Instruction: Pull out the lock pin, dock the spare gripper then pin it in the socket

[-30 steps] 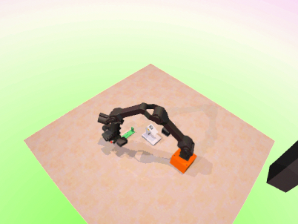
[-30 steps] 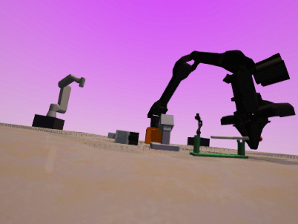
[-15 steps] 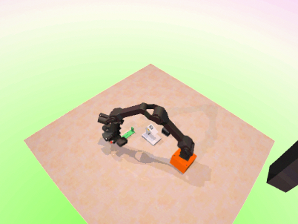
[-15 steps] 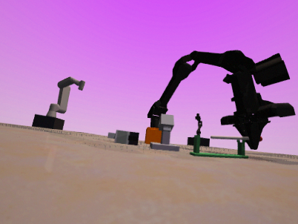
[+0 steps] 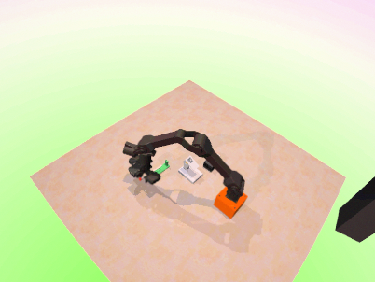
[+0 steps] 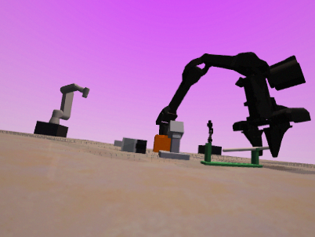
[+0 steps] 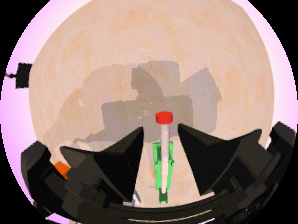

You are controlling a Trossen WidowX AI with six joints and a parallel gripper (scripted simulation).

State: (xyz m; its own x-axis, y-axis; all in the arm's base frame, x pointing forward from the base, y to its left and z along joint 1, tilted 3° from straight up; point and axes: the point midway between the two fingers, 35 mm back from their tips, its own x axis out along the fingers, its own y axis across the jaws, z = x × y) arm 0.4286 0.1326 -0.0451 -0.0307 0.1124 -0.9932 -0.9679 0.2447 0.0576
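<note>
The green cradle is 2 cm behind my gripper tip and 10 cm to the right of it. Round my gripper tip: spare gripper: 24 cm behind, 32 cm to the right; then grey mount: 16 cm behind, 19 cm to the right, 3 cm above.
</note>
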